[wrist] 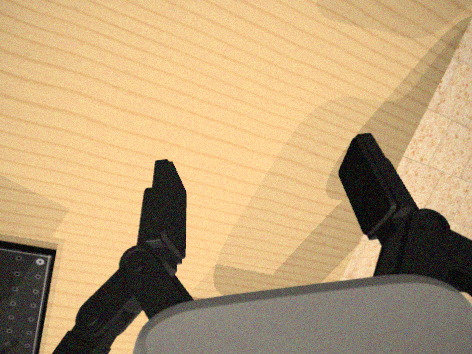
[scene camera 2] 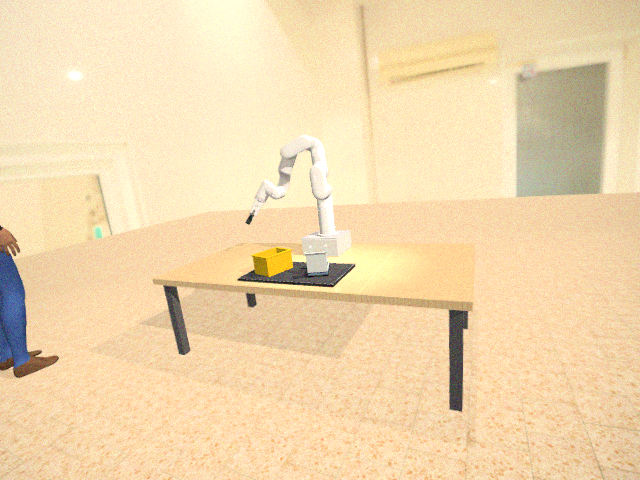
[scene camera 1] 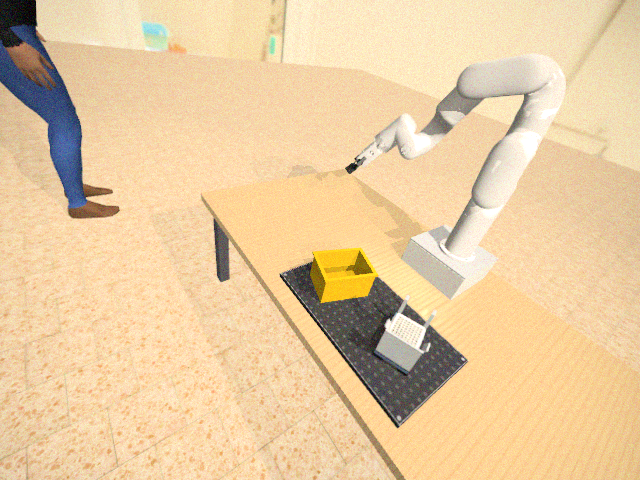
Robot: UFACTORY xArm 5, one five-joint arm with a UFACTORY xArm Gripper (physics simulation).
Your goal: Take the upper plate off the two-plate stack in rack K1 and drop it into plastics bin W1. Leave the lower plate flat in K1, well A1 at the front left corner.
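Where they show: gripper, fingertip midpoint: (wrist: 261, 164) (scene camera 2: 248, 221) (scene camera 1: 352, 166); arm's base, origin of the base link: (scene camera 2: 327, 234) (scene camera 1: 456, 251).
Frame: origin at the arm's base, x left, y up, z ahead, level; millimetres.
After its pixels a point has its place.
The grey-white two-plate stack (scene camera 1: 400, 347) @[y -10, x 127, z 489 mm] (scene camera 2: 316, 264) @[y -33, x 125, z 490 mm] stands on the black board, with fine wells on its top in the scene camera 1 view. The seam between the plates and the well labels are too small to tell. Rack K1 is around the stack; its upright grey posts (scene camera 1: 429, 319) @[y -7, x 120, z 352 mm] rise beside the plates. Plastics bin W1 is the yellow open box (scene camera 1: 345, 286) @[y -32, x -102, z 454 mm] (scene camera 2: 272, 262) @[y -28, x -114, z 486 mm] at the board's far left end; its visible inside holds no plate. My gripper (scene camera 1: 351, 168) @[y 113, x -501, z 87 mm] (scene camera 2: 249, 220) @[y 113, x -501, z 87 mm] (wrist: 261, 164) @[y 113, x -501, z 87 mm] is open and empty, high above the far left part of the table, well away from stack and bin.
The black board (scene camera 1: 356, 343) @[y -93, x 33, z 519 mm] (scene camera 2: 297, 279) @[y -94, x 40, z 536 mm] (wrist: 22, 290) @[y -93, x -214, z 288 mm] lies along the table's front edge. The wooden table (scene camera 1: 289, 217) @[y -106, x -555, z 335 mm] (scene camera 2: 408, 273) @[y -106, x 528, z 377 mm] (wrist: 200, 100) @[y -107, x -524, z 113 mm] carries the arm's grey base block (scene camera 1: 434, 266) @[y -35, x -9, z 104 mm] (scene camera 2: 338, 243) @[y -35, x 96, z 90 mm] behind the board. A person (scene camera 1: 64, 139) (scene camera 2: 11, 304) stands on the floor beyond the table's left end.
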